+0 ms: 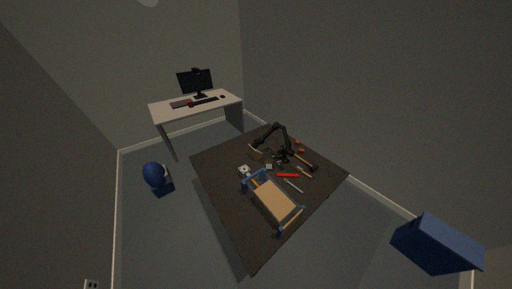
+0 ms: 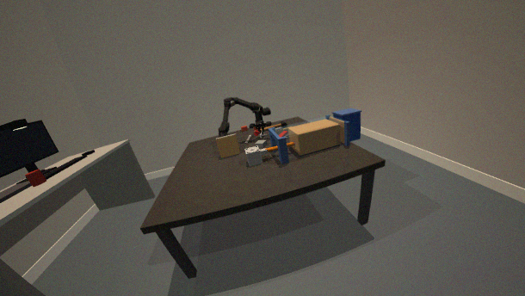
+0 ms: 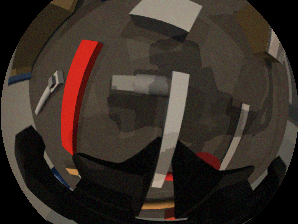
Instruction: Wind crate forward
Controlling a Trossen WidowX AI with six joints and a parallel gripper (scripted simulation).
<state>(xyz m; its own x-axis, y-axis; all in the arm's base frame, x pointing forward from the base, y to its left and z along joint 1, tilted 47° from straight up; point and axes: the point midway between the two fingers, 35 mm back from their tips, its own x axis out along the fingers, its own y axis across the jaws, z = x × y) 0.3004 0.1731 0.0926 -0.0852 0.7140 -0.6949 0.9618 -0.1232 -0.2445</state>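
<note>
Right now the red knob is 20 mm behind my gripper tip and 60 mm to the left of it. Round my gripper tip: winch handle: 10 mm behind, 10 mm to the left; red flat bar: 150 mm ahead, 50 mm to the right, 40 mm below; grey block: 30 mm behind, 160 mm to the right, 30 mm below.
</note>
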